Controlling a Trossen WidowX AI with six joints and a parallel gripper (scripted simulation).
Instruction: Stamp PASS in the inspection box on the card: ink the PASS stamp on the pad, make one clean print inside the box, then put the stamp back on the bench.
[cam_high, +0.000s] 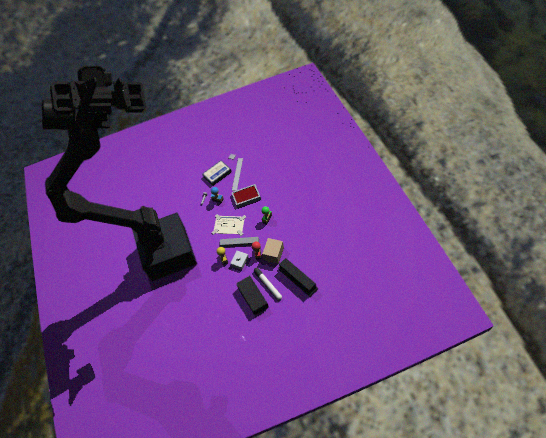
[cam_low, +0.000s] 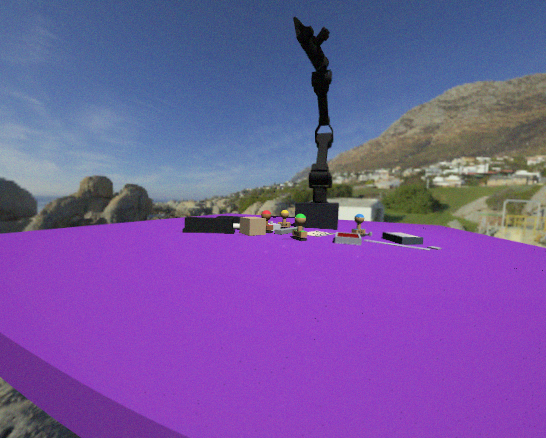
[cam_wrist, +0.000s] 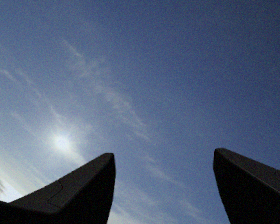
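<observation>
My gripper tip is now 26 cm short of the green-knobbed stamp, 11 cm to the right of it and 78 cm above it. Round my gripper tip: yellow-knobbed stamp (8 cm ahead, 1 cm to the left, 78 cm below); tan box (24 cm ahead, 3 cm to the right, 78 cm below); red-knobbed stamp (19 cm ahead, 1 cm to the right, 78 cm below).
</observation>
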